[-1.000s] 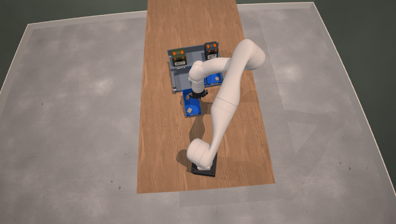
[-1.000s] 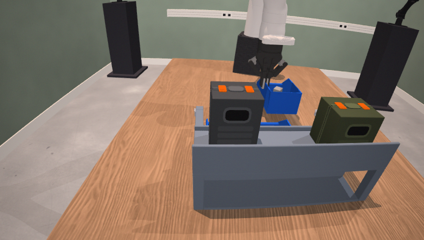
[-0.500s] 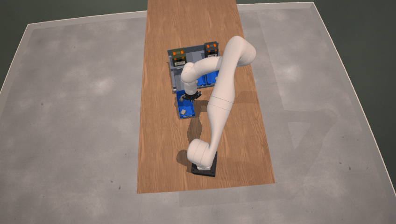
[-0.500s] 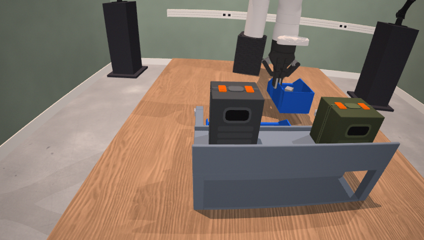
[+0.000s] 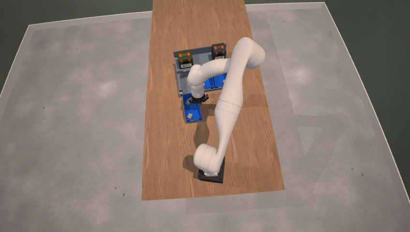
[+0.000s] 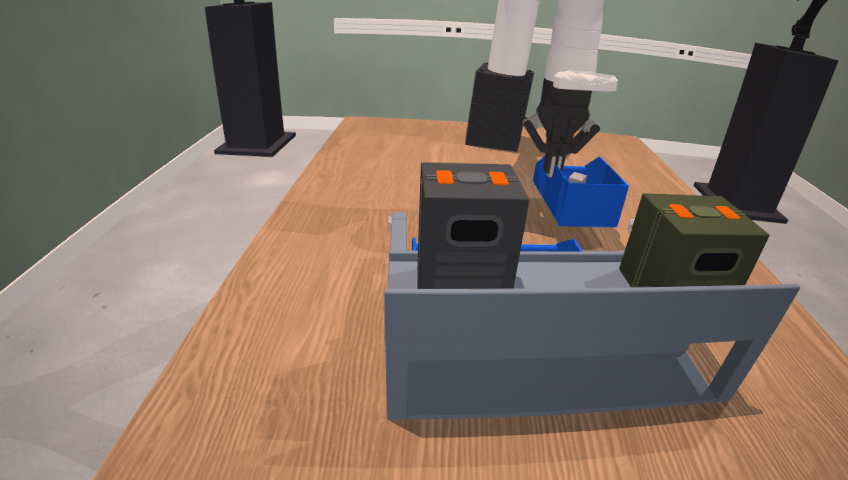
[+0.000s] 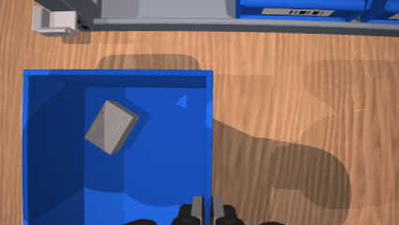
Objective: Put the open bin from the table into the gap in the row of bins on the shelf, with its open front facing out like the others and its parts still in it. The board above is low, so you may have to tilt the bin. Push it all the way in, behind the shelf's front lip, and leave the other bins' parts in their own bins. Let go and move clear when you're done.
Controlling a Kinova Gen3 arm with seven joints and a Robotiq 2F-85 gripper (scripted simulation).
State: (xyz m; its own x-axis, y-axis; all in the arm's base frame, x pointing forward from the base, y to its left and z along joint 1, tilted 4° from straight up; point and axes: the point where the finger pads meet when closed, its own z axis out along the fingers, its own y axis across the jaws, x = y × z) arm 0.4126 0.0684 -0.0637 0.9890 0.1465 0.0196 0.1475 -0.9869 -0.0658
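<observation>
The grey part lies 40 mm ahead of my hand, 80 mm to the left of it and 60 mm below it. The rest, counted from my hand: grey shelf: 260 mm ahead, 30 mm to the right, 40 mm below.
</observation>
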